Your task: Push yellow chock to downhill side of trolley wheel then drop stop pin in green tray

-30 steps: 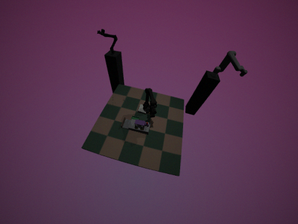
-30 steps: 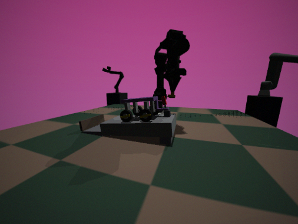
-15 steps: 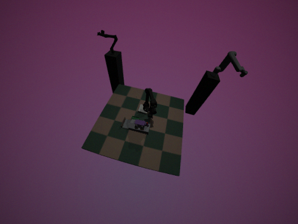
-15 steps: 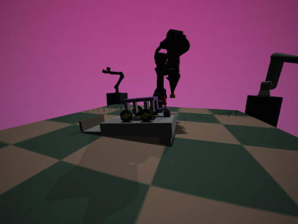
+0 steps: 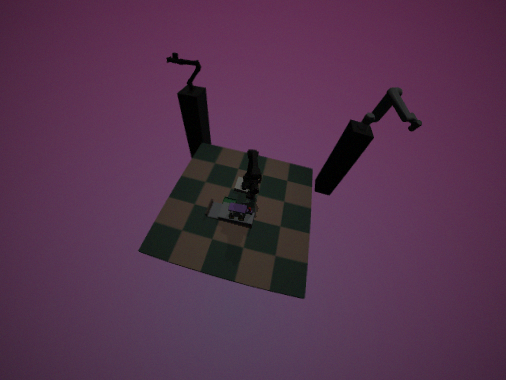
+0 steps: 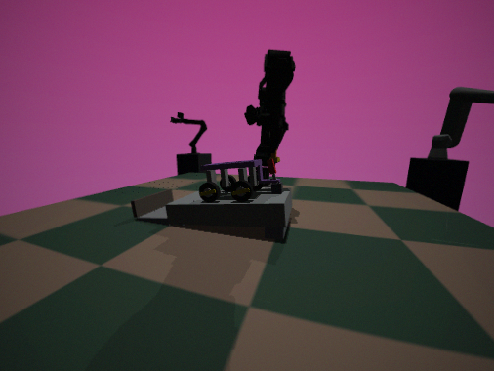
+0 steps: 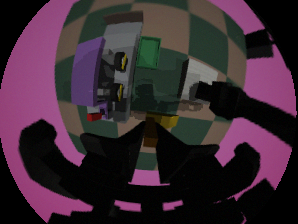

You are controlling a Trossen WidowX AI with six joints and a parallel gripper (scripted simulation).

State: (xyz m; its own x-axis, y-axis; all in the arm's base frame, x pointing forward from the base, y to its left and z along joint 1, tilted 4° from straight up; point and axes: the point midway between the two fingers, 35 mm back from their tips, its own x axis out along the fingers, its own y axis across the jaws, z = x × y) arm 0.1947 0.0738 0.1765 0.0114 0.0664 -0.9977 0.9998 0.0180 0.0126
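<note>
My gripper tip is now 120 mm short of the red-headed stop pin, 30 mm to the right of it and 50 mm above it. Also, from my gripper tip: green tray 30 mm ahead, 180 mm to the right, 180 mm below; then grey ramp 140 mm ahead, 80 mm to the right, 130 mm below; then trolley 140 mm ahead, 70 mm to the right, 60 mm below.
</note>
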